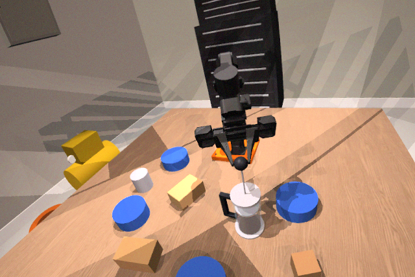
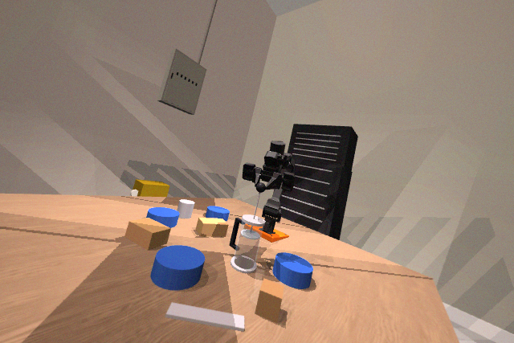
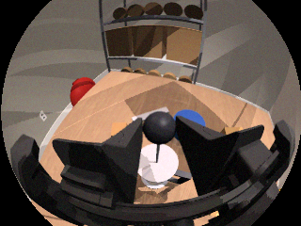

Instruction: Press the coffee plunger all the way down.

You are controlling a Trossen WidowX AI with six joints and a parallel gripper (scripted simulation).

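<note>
Now: the glass coffee press 130 mm below my gripper tip, 20 mm to the right of it and 20 mm behind it. From my gripper tip the other things lie so: white flat bar: 250 mm below, 210 mm ahead, 60 mm to the left.
</note>
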